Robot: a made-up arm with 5 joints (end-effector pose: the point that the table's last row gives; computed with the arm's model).
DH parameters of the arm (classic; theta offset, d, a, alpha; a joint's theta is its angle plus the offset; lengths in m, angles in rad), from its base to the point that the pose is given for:
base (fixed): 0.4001 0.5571 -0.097 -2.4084
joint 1: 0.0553 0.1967 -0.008 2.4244
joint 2: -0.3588 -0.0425 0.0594 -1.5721
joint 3: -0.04 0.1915 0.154 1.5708
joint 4: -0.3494 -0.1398 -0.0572 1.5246
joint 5: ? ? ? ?
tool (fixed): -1.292 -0.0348 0 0
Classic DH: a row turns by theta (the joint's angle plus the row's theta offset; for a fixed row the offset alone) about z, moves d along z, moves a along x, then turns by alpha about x.
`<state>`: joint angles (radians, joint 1 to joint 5).
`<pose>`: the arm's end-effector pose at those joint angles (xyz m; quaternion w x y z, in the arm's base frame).
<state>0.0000 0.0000 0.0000 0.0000 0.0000</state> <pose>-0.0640 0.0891 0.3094 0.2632 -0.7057 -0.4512 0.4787</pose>
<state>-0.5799 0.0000 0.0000 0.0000 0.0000</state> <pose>-0.0471 0.1398 0.3455 0.1236 -0.6452 -0.6643 0.3566</pose>
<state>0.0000 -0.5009 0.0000 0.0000 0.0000</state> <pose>-0.0709 0.0458 0.3096 0.3666 -0.7979 -0.2575 0.4033</pose>
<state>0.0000 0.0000 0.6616 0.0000 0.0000</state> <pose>-0.1046 0.0891 0.3052 0.3954 -0.5120 -0.3412 0.6820</pose>
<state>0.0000 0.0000 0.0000 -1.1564 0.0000</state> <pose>-0.1554 0.3153 0.3094 0.4820 -0.8376 0.0079 0.2571</pose>
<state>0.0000 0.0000 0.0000 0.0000 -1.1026</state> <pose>-0.0037 0.0652 0.2695 0.5840 -0.3296 -0.3236 0.6675</pose>
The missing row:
joint 5: -1.106 0.2315 -0.065 1.2127
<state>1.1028 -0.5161 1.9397 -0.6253 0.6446</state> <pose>0.0074 0.0980 0.3548 0.6408 -0.0113 0.4455 0.6252</pose>
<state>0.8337 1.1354 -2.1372 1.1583 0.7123</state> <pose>-0.0376 0.0526 0.5785 0.5947 0.4561 0.5547 0.3614</pose>
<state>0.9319 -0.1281 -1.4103 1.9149 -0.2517</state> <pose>0.2202 0.0629 0.5377 0.3565 0.2966 0.3438 -0.8166</pose>
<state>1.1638 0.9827 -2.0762 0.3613 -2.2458</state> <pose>0.0738 0.0571 0.4533 0.4477 -0.3169 -0.4646 0.6952</pose>
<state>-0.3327 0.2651 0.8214 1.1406 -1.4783</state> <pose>0.0548 0.2537 0.0973 0.0264 0.3236 -0.1695 0.9305</pose>
